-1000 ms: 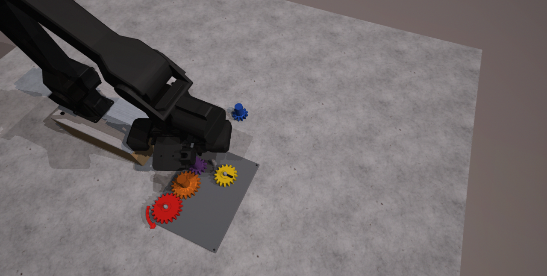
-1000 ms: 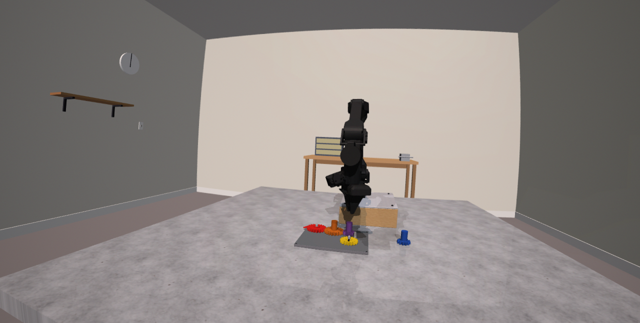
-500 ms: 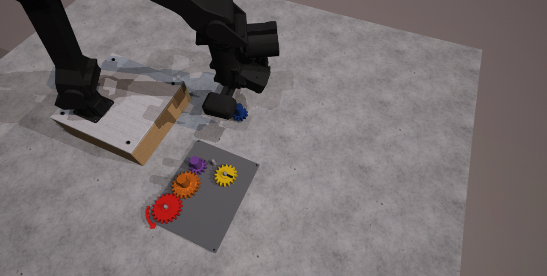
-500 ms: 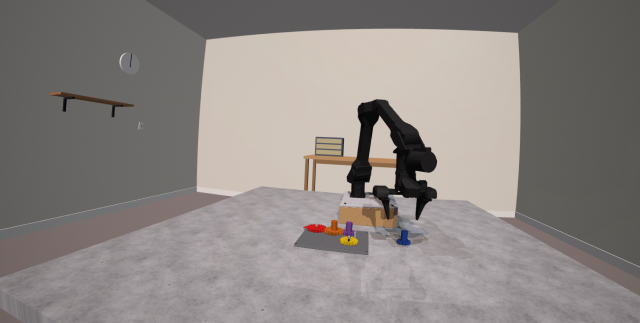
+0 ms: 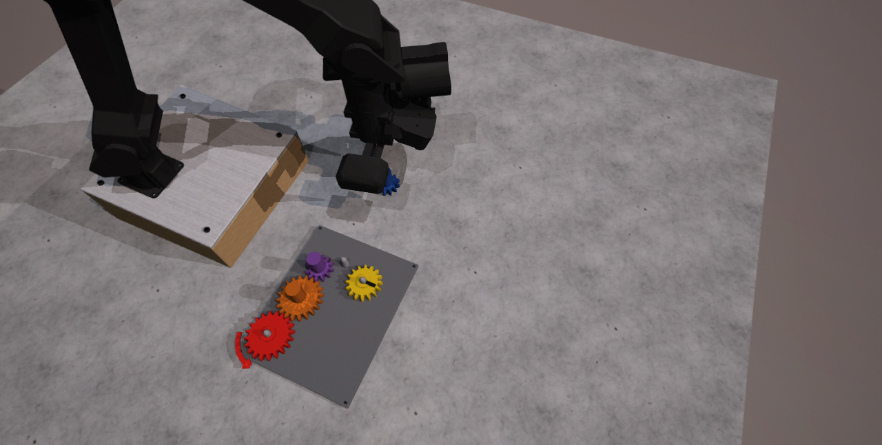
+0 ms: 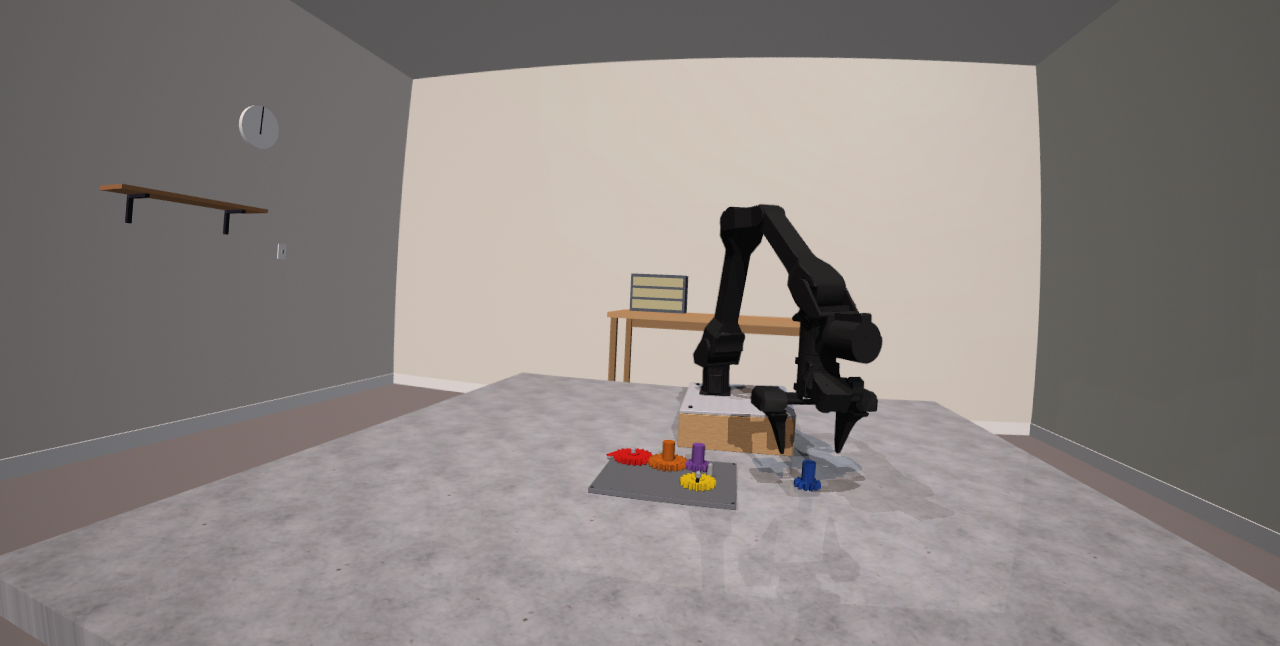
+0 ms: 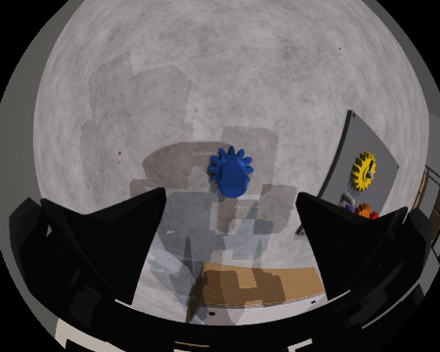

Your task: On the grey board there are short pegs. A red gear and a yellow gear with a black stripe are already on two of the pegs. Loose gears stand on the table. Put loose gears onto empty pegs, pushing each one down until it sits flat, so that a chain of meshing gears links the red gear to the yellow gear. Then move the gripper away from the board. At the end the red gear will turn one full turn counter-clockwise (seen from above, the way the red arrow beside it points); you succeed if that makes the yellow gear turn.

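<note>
My gripper tip is now 4 cm above the blue gear. Also, from my gripper tip: yellow gear (5 cm ahead, 17 cm to the right, 4 cm below); then orange gear (2 cm behind, 22 cm to the right, 3 cm below); then purple gear (2 cm behind, 17 cm to the right, 3 cm below).
</note>
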